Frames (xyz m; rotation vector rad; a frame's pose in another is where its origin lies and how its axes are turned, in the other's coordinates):
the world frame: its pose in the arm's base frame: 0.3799 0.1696 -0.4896 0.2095 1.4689 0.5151
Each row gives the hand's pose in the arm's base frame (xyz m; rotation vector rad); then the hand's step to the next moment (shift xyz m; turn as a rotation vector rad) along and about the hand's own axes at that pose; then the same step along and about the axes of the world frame.
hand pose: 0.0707 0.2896 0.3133 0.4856 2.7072 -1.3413
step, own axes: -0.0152 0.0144 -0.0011 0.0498 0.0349 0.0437
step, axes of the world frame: 0.0091 -0.0023 0.0188 0.0551 -0.0223 -0.0455
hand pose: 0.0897 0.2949 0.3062 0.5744 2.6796 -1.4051
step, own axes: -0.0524 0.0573 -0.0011 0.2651 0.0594 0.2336
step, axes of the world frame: 0.0369 -0.0153 0.0666 0.1753 -0.1241 -0.2868
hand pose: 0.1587 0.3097 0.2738 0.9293 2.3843 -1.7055
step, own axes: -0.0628 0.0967 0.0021 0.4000 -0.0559 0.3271
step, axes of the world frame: 0.0490 -0.0537 0.0895 0.1425 -0.1222 -0.4847
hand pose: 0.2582 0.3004 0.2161 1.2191 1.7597 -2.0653
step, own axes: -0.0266 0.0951 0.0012 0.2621 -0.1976 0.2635
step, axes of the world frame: 0.0316 -0.0721 0.0596 -0.0133 -0.0006 -0.4207
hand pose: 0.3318 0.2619 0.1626 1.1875 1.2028 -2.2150
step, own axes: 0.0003 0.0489 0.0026 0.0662 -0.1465 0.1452
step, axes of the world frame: 0.0089 -0.0434 0.0209 -0.0735 0.0450 -0.1987
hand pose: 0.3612 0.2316 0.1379 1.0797 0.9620 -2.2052
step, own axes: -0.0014 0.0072 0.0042 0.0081 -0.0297 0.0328
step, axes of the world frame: -0.0036 -0.0073 0.0024 -0.0209 0.0097 -0.0386
